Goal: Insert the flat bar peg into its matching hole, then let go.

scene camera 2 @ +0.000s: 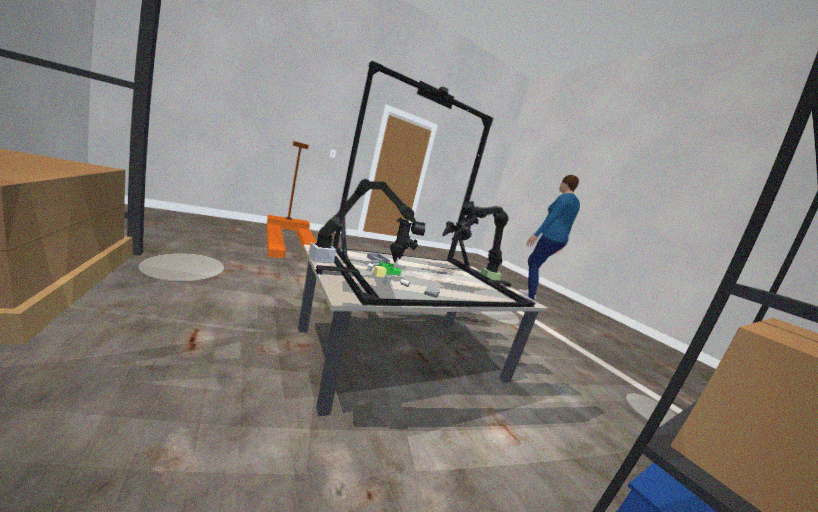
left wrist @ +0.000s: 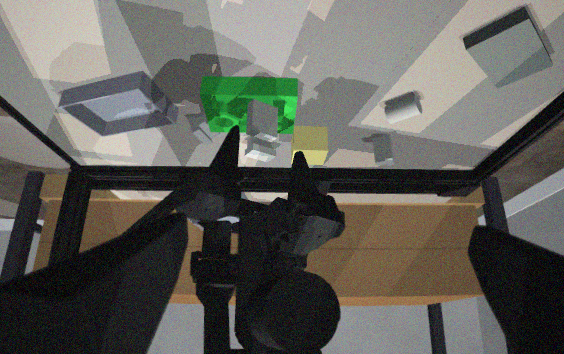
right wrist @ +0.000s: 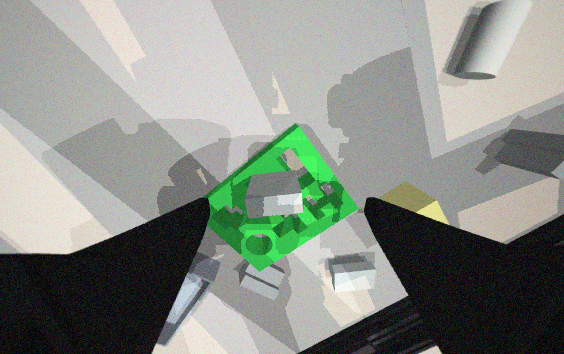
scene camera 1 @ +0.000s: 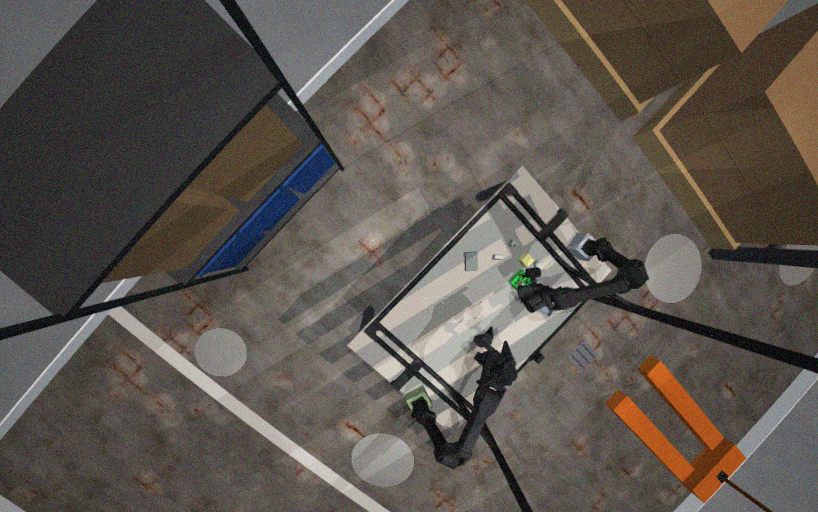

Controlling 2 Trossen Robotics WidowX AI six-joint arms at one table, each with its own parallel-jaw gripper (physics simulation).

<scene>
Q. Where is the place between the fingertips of the right gripper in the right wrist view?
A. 288,204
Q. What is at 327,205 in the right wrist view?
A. A green block with shaped holes.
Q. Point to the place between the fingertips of the left gripper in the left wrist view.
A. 331,233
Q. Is the right gripper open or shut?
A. Open.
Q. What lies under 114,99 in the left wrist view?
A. A grey tray.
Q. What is the right gripper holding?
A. Nothing.
</scene>
